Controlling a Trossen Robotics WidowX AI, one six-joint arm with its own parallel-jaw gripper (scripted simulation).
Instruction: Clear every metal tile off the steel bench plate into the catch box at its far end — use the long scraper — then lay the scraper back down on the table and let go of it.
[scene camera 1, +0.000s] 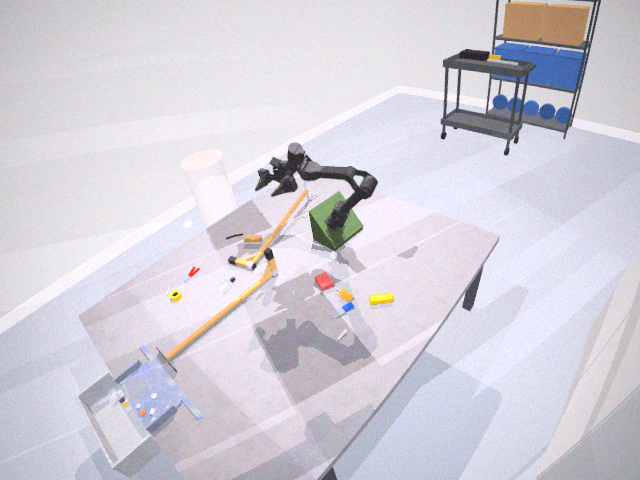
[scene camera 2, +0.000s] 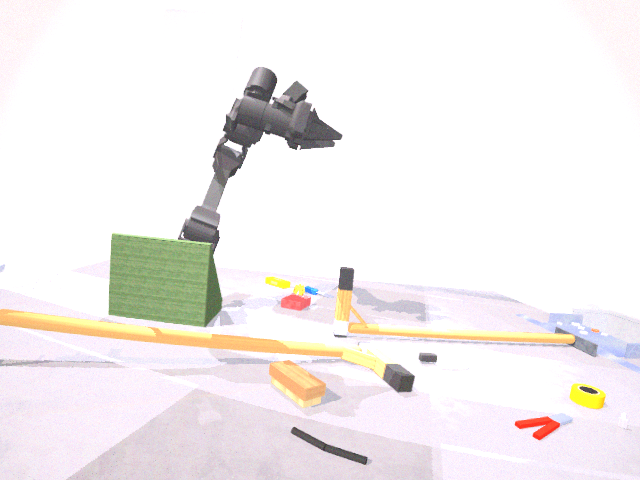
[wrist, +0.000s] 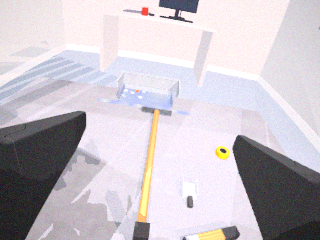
Observation:
The gripper (scene camera 2: 338, 141) is open and holds nothing. Also in view: a long scraper (scene camera 2: 341, 327) and a wooden block (scene camera 2: 302, 387).
The long scraper also shows in scene camera 1 (scene camera 1: 271, 267). The gripper shows as well in scene camera 1 (scene camera 1: 263, 193) and in the wrist view (wrist: 163, 131). The wrist view misses the wooden block: it is out of frame.

